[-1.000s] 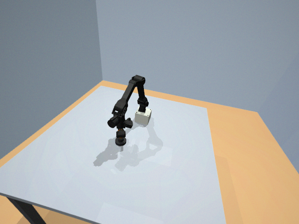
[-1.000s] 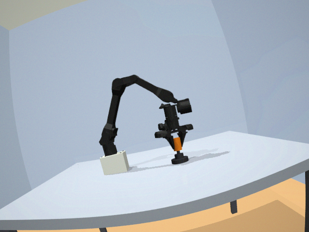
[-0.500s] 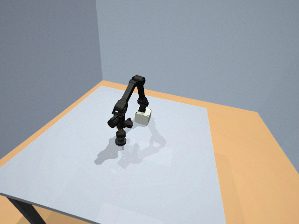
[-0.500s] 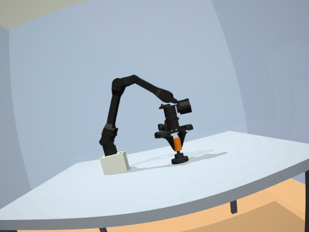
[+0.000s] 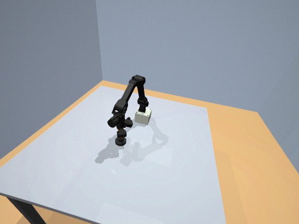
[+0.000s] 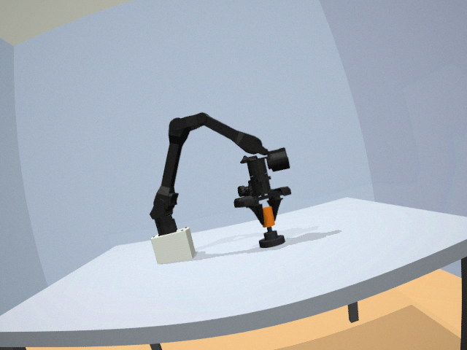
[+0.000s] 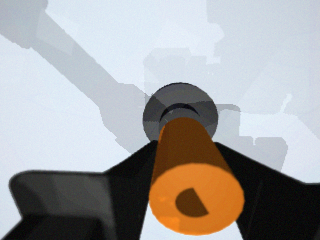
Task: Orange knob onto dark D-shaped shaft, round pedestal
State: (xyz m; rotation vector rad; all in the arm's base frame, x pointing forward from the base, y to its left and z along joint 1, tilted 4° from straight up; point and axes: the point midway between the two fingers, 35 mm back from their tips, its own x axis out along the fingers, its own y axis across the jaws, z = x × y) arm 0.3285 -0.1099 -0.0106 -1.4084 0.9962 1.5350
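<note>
Now: gripper tip 2 cm below the orange knob. Round my gripper tip: dark round pedestal 4 cm below.
</note>
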